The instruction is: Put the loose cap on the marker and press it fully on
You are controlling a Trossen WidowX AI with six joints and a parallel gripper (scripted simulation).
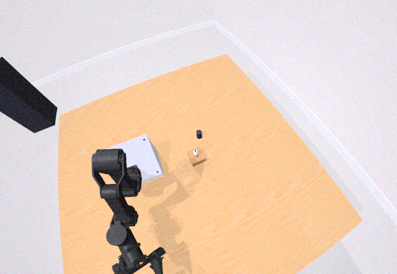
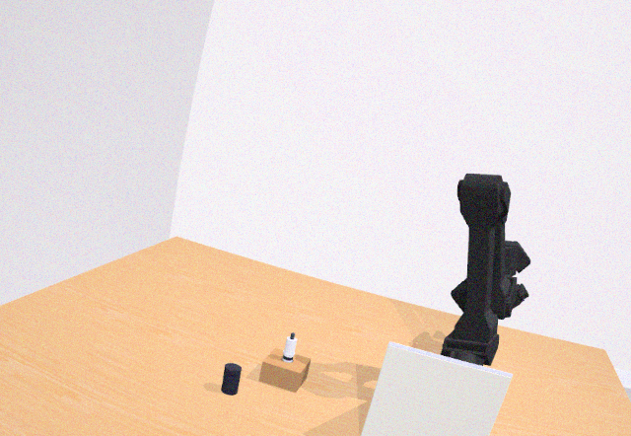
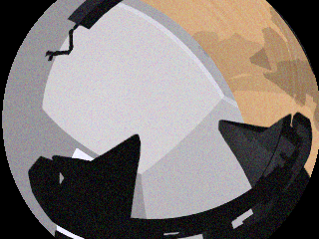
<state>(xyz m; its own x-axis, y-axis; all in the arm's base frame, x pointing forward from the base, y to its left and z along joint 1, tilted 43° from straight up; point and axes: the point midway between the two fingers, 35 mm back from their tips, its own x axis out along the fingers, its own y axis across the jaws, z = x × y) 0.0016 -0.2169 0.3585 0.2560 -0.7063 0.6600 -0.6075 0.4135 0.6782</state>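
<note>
Right now the dark marker cap is 530 mm to the left of my gripper tip, 350 mm ahead of it and 170 mm below it. The rest, counted from my gripper tip: brown holder block (430 mm to the left, 290 mm ahead, 180 mm below).
</note>
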